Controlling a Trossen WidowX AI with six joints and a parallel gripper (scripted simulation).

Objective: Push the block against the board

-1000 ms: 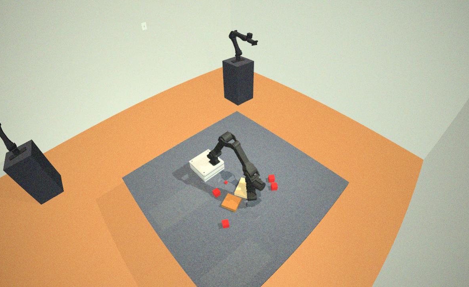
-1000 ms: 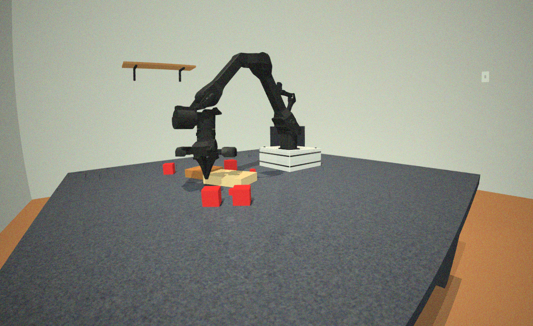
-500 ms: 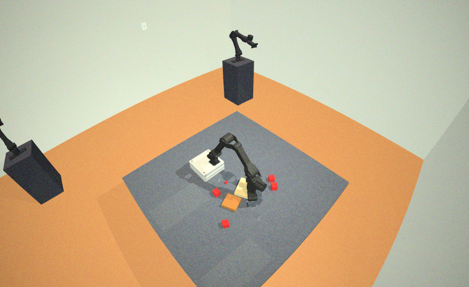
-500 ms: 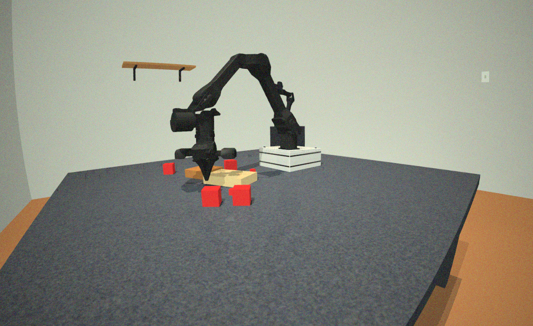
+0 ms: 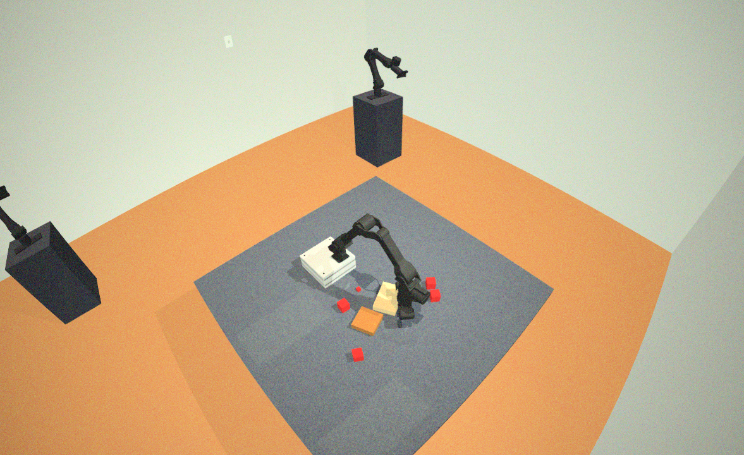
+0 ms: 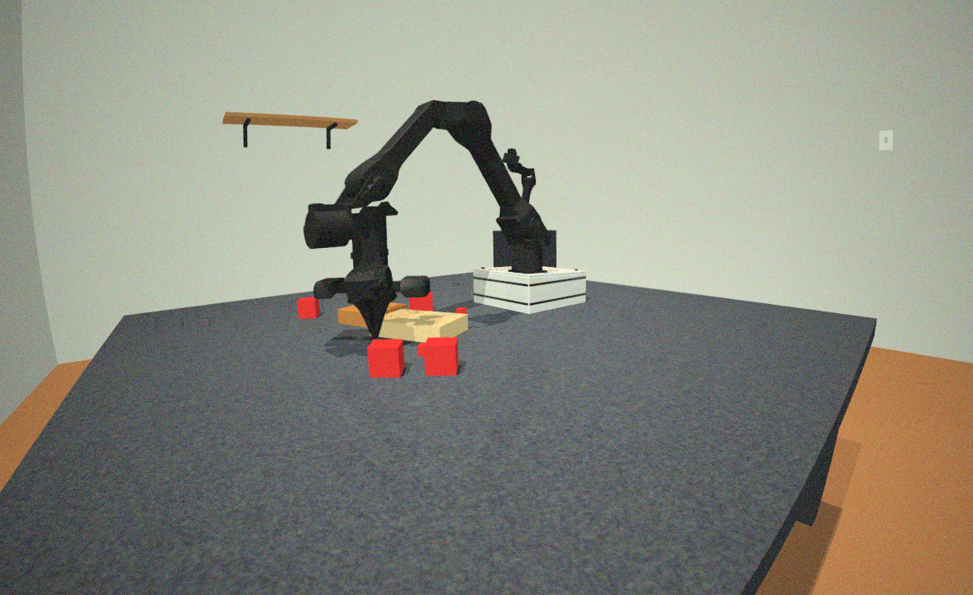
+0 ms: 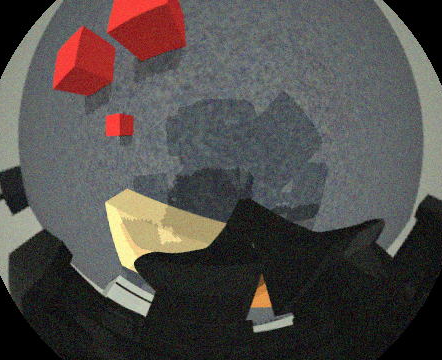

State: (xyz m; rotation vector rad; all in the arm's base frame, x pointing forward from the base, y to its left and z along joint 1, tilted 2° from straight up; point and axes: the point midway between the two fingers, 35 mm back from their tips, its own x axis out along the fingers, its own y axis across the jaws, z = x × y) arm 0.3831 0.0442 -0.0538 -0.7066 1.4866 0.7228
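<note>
Right now my gripper tip is 90 mm past the cream board, 10 mm to the left of it and 10 mm below it. From my gripper tip the other things lie so: square block 60 mm behind, 160 mm to the right, 10 mm above.
</note>
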